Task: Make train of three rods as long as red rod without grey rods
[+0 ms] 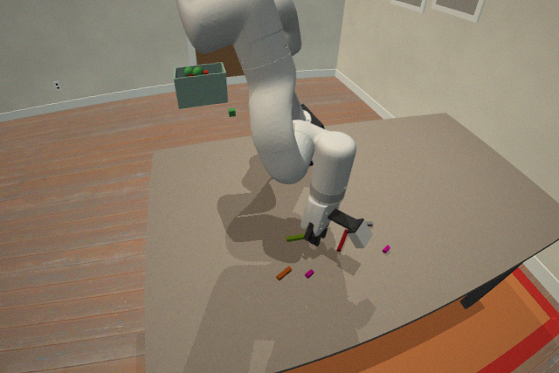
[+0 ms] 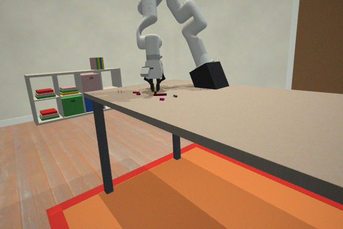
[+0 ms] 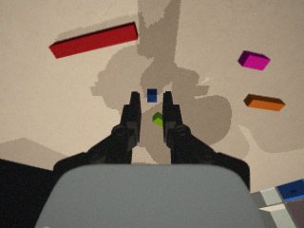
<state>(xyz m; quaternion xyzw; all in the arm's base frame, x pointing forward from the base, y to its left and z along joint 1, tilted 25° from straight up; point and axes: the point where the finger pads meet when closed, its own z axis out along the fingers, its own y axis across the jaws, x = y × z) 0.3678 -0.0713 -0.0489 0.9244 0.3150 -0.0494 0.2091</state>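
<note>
Now: hand 30 mm above the blue rod. Round my hand: red rod (20 mm ahead, 70 mm to the left, 30 mm below); then lime rod (20 mm behind, 50 mm to the right, 30 mm below); then orange rod (70 mm ahead, 100 mm to the right, 30 mm below).
</note>
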